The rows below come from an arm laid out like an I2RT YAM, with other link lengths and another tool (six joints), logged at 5 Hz.
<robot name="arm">
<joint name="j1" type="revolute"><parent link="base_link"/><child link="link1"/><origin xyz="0 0 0.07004"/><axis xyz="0 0 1"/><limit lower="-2.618" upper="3.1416"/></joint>
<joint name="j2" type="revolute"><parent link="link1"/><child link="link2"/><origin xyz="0.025 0.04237 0.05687" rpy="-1.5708 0 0"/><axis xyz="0 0 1"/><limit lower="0" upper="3.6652"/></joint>
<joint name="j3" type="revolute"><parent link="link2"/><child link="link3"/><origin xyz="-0.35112 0 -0.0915" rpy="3.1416 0 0"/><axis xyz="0 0 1"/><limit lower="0" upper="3.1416"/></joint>
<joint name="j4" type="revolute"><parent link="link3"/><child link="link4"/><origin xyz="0.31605 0.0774 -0.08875"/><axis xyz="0 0 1"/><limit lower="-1.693" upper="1.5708"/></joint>
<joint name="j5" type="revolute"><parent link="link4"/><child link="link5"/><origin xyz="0.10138 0.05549 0.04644" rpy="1.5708 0 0"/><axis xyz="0 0 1"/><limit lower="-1.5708" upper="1.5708"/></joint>
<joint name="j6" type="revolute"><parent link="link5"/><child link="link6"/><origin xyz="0.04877 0 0.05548" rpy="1.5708 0 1.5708"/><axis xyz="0 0 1"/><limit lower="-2.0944" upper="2.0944"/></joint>
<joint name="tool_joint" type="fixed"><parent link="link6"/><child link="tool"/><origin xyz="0.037 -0.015 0.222" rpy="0 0.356 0.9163"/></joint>
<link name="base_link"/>
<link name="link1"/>
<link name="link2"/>
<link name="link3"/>
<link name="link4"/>
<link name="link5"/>
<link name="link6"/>
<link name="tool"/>
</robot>
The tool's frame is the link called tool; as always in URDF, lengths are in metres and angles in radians.
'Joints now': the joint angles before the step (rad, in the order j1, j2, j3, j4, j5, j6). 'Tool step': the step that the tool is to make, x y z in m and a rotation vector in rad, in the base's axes. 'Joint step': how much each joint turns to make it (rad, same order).
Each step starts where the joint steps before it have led.
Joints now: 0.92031, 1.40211, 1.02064, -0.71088, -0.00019, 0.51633
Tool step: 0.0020, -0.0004, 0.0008, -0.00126, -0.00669, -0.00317
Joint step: 0.00007, 0.00000, 0.00014, 0.00291, 0.00690, 0.00006
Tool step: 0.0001, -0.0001, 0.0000, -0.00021, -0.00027, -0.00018
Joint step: -0.00011, -0.00002, -0.00006, 0.00004, 0.00034, -0.00009
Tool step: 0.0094, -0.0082, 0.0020, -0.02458, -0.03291, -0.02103
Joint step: -0.00003, 0.00015, 0.00005, 0.00048, 0.04613, -0.00042
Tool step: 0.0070, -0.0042, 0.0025, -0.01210, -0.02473, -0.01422
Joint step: 0.00014, -0.00012, 0.00002, 0.00519, 0.03059, 0.00013
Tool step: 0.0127, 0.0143, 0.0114, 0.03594, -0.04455, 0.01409
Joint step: -0.00010, 0.00014, 0.00201, 0.05536, 0.00491, -0.01917
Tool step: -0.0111, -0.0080, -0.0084, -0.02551, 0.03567, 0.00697
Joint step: 0.00021, -0.00017, -0.00031, -0.04181, -0.01459, 0.00061
